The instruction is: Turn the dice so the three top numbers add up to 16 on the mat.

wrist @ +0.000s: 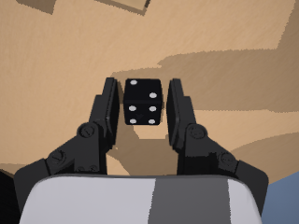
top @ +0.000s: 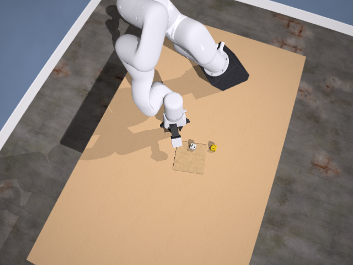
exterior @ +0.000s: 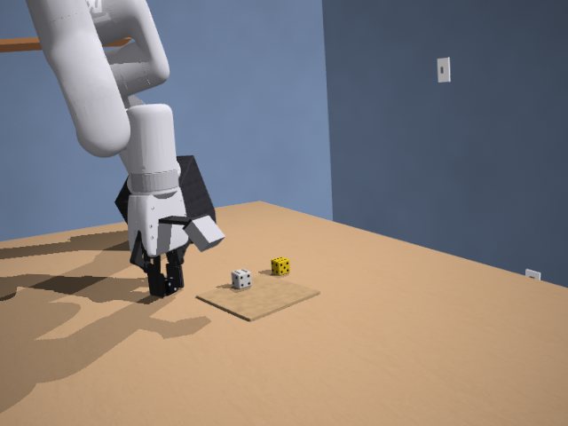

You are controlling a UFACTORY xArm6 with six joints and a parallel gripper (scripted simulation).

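Now: hand 1 cm above the black die. From my hand the other things lie so: tan mat: 12 cm to the left, 10 cm ahead, 2 cm below; then yellow die: 20 cm to the left, 3 cm ahead, 1 cm below; then white die: 11 cm to the left, 6 cm ahead, 1 cm below.
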